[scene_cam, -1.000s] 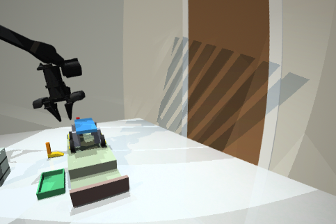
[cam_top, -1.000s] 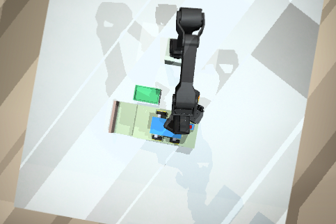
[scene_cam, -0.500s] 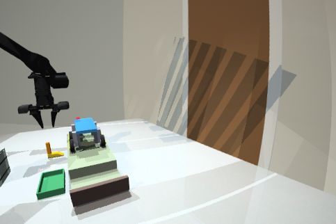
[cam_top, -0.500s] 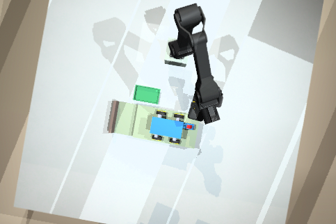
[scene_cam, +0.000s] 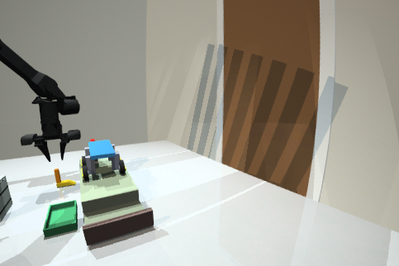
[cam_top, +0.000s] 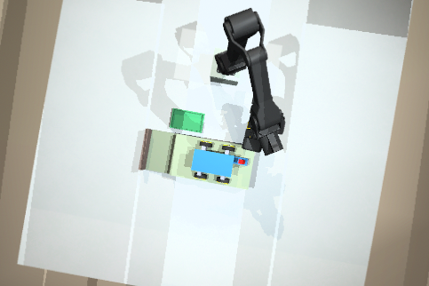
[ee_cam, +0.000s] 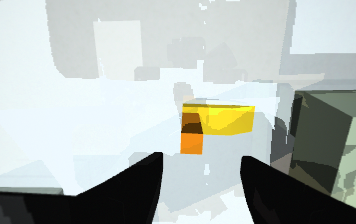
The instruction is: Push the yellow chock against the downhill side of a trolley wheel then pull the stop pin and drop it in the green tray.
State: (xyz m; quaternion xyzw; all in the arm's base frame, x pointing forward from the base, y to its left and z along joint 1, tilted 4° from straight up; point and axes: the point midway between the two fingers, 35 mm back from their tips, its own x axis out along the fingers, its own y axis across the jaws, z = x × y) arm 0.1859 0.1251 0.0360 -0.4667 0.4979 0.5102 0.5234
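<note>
The yellow chock lies 2 cm ahead of my gripper tip and 7 cm below it. Round my gripper tip: red-headed stop pin (13 cm ahead, 2 cm to the right, 3 cm above); blue trolley (15 cm ahead, 11 cm to the right, 1 cm above); green tray (2 cm ahead, 24 cm to the right, 10 cm below).
</note>
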